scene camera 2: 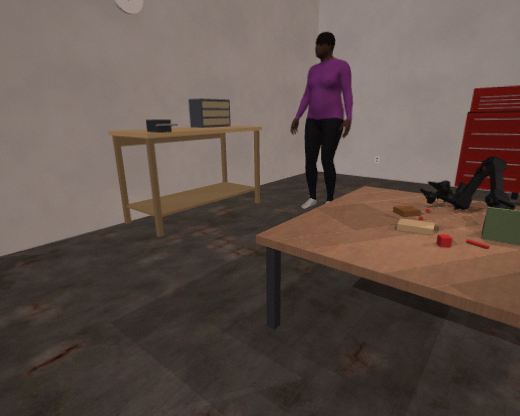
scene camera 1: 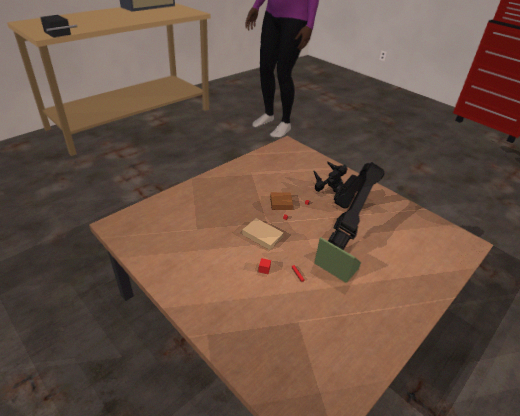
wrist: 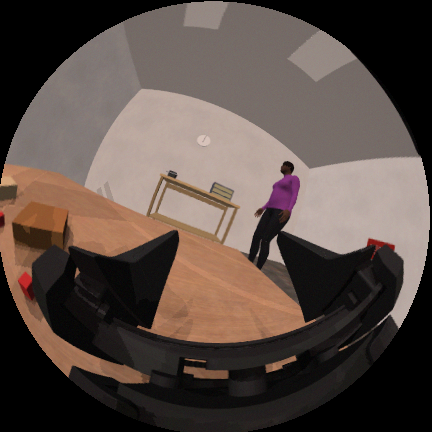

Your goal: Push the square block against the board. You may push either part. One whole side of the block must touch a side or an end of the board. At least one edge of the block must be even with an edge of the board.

Labels:
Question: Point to a pale tan board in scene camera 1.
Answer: At 267, 236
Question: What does the brown square block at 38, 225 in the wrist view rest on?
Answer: The table.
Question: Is the gripper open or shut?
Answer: Open.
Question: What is the gripper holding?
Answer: Nothing.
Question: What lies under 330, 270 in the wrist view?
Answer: The gripper.

